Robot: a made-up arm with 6 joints.
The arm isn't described. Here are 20 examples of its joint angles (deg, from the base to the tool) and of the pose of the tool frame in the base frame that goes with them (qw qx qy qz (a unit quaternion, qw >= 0); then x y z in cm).
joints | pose
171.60 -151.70 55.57 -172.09 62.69 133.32 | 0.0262 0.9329 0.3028 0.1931 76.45 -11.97 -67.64
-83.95 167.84 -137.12 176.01 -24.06 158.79 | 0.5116 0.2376 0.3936 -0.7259 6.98 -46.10 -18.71
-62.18 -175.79 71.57 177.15 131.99 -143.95 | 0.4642 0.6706 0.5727 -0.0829 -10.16 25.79 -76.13
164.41 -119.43 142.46 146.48 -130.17 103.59 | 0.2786 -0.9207 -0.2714 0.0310 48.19 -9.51 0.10
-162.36 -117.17 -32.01 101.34 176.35 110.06 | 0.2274 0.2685 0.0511 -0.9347 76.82 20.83 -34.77
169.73 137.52 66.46 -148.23 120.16 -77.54 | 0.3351 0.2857 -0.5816 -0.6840 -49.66 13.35 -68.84
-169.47 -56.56 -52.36 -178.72 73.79 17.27 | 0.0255 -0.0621 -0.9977 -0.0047 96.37 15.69 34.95
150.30 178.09 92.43 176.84 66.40 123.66 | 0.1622 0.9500 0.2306 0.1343 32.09 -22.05 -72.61
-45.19 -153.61 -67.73 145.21 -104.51 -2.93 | 0.0572 0.7899 -0.2112 -0.5729 -20.01 12.01 -82.82
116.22 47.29 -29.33 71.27 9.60 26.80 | 0.3007 0.1060 -0.1675 -0.9329 -36.76 63.65 118.48
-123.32 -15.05 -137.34 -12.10 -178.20 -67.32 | 0.0131 0.1393 0.2118 -0.9672 18.24 23.02 75.24
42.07 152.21 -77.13 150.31 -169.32 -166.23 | 0.3735 0.0179 -0.8390 0.3952 41.44 38.93 -47.43
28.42 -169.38 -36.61 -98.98 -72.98 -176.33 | 0.4278 -0.2628 -0.7715 -0.3908 -6.97 15.07 -94.69
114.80 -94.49 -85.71 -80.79 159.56 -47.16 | 0.2674 0.1526 0.0911 0.9471 35.24 -69.99 -9.03
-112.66 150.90 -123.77 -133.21 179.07 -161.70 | 0.0852 -0.6496 -0.7214 -0.2244 -15.96 -44.26 -31.35
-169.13 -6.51 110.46 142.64 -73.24 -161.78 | 0.2931 -0.9505 -0.0239 0.1000 -27.55 0.98 75.15
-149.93 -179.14 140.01 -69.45 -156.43 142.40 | 0.1305 0.0493 -0.9473 0.2884 18.28 1.25 -43.92
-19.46 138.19 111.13 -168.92 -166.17 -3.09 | 0.2431 0.4678 -0.0026 0.8498 30.42 -7.37 -43.68
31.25 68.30 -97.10 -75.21 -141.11 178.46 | 0.3106 -0.9001 0.2635 0.1545 44.26 40.36 66.79
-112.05 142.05 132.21 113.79 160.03 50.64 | 0.1421 0.2202 0.7451 -0.6134 -3.30 -27.21 -43.41
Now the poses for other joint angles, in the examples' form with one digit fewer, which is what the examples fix.
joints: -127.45 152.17 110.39 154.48 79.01 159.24
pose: 0.201 0.761 0.610 0.089 6.9 -5.5 -68.4
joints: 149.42 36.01 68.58 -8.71 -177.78 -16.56
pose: 0.266 0.584 -0.120 0.757 -57.8 31.2 76.7
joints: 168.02 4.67 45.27 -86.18 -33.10 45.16
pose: 0.284 -0.310 -0.347 0.838 -43.8 -1.6 127.1
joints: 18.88 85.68 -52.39 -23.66 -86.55 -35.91
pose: 0.850 0.044 -0.471 -0.231 78.7 35.9 62.0
